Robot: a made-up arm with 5 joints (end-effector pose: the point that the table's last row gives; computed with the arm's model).
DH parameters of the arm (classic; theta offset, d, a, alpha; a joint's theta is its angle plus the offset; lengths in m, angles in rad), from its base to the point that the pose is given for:
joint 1: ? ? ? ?
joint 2: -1.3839 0 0.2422 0
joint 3: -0.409 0 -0.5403 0
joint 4: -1.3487 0 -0.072 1.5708
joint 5: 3.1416 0.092 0 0
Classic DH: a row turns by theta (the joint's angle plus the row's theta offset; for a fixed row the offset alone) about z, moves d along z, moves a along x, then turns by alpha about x.
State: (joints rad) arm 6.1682 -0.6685 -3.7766 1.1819 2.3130
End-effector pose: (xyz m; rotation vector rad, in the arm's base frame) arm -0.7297 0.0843 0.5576 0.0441 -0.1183 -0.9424
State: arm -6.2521 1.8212 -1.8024 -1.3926 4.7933
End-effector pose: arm 0.4326 0.0134 -0.3431 1.4024 1.3342 1.1837
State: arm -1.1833 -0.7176 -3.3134 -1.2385 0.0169
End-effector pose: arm -0.2444 0.5990 0.5746 -1.9471 1.3324 1.0934
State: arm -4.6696 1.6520 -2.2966 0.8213 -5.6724
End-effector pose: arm -0.0299 0.6994 -0.2811 2.6140 1.4328 -0.1169
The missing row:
joint 1: 0 0.236 0 -1.5708
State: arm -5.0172 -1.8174 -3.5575 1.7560 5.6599
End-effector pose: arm -0.2072 -0.6585 -0.1478 0.3665 0.5067 -2.4388
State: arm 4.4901 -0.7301 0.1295 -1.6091 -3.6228
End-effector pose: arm -0.0665 -0.2943 0.1885 0.7012 0.9111 -2.0747
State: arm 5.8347 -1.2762 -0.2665 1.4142 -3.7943
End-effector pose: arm 0.3593 -0.1729 0.3703 -0.3089 3.0146 -0.1020
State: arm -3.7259 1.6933 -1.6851 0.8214 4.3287
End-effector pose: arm -0.2720 0.1799 -0.4810 -1.6925 2.0713 -1.1248
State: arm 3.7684 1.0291 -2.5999 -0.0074 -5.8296
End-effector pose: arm -0.6849 -0.4960 0.5118 0.1408 -1.6213 0.8432
